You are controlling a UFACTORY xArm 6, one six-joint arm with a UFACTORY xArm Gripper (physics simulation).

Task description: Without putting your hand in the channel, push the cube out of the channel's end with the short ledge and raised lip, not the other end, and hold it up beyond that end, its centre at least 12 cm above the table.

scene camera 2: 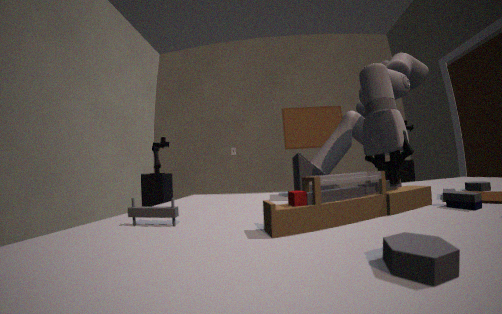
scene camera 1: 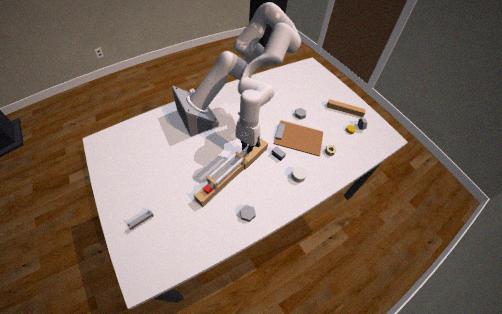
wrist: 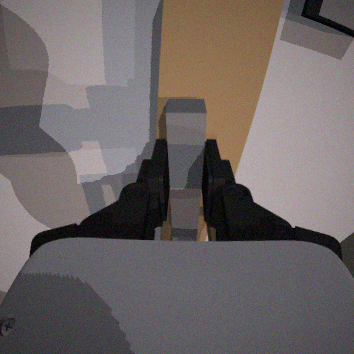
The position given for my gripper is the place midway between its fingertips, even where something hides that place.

Observation:
In view: my gripper [scene camera 2: 389, 184], a brown board [scene camera 1: 290, 135] and a tan ledge with raised lip [scene camera 1: 201, 197].
My gripper shows as well in the wrist view [wrist: 185, 159]. The tan ledge with raised lip shows as well in the wrist view [wrist: 223, 59]. The wrist view does not show the brown board: it is out of frame.

